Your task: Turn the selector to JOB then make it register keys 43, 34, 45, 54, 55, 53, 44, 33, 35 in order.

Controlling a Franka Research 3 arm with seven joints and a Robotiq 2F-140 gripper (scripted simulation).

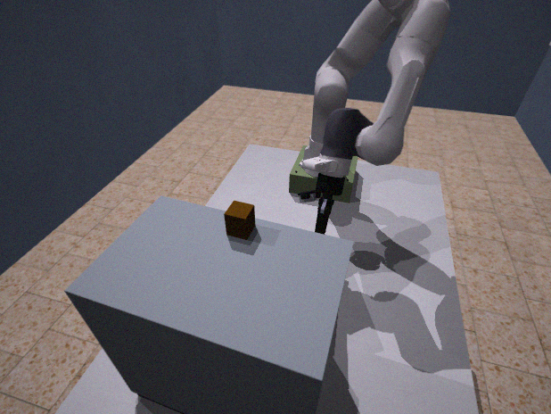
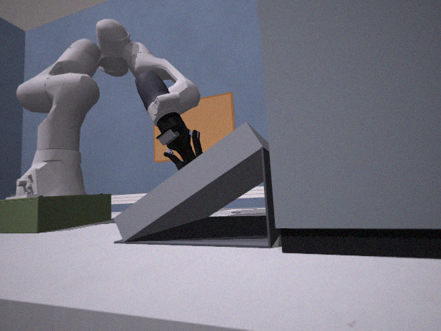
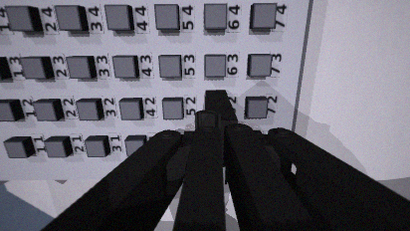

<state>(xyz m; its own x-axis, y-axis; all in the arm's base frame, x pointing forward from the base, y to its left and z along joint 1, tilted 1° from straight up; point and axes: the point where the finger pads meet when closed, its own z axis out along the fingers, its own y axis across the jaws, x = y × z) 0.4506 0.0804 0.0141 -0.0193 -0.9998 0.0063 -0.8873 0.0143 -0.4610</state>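
The key 53 is 5 cm ahead of my hand, 3 cm to the right of it and 1 cm below it. From my hand the other things lie so: key 73: 1 cm behind, 3 cm to the right, 5 cm below; then key 72: 1 cm behind, 5 cm below; then key 62: 2 cm ahead, 3 cm below.
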